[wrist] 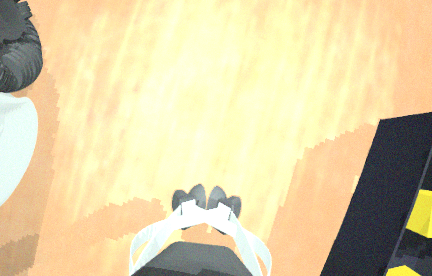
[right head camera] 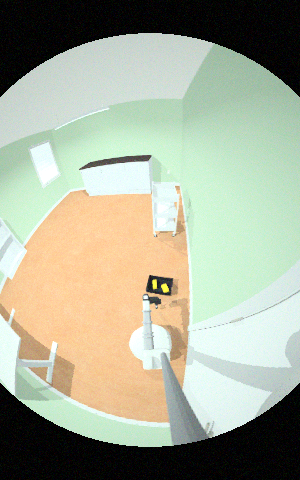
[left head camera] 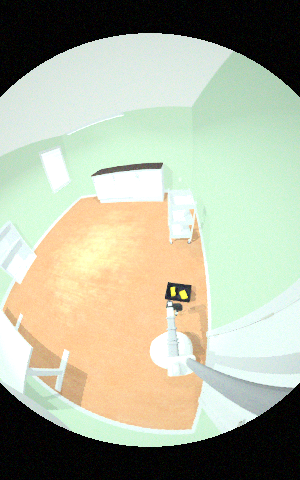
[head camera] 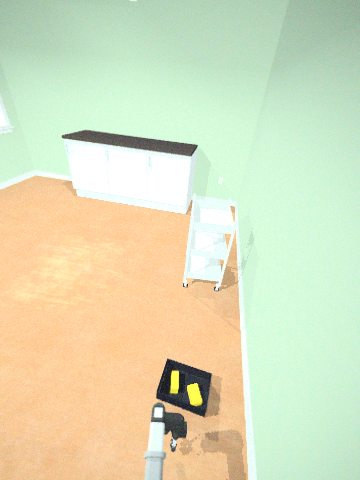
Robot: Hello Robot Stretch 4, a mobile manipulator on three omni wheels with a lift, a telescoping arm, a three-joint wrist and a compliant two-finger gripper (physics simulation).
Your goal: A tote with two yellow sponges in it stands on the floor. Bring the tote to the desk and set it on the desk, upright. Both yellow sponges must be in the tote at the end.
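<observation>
The black tote stands upright on the floor. One yellow sponge and another yellow sponge lie in it; parts of both show at the right edge of the wrist view. My gripper is shut and empty, with its fingertips together. It is beside the tote, on the robot's side, apart from its wall. A white desk shows in part at the lower left.
A white three-tier cart stands beyond the tote near the right wall. A white cabinet with a dark top stands at the back. White shelves stand at the left. The robot's round base is close to the right wall.
</observation>
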